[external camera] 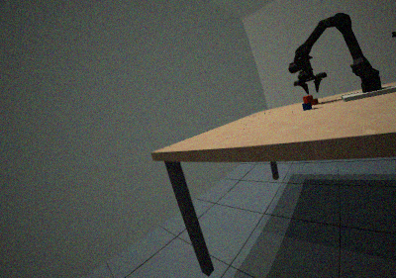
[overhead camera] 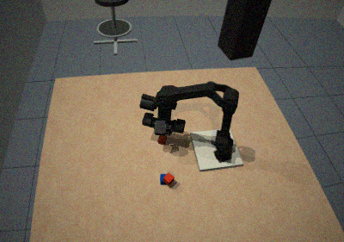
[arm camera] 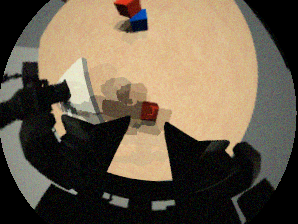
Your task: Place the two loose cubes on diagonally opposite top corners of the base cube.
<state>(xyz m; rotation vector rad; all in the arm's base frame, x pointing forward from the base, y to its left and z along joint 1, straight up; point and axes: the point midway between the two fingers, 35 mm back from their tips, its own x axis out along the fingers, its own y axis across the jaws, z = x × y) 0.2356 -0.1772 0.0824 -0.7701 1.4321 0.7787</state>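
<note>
Now: gripper tip 20 cm to the right of the blue base cube, 7 cm short of it and 5 cm above it.
</note>
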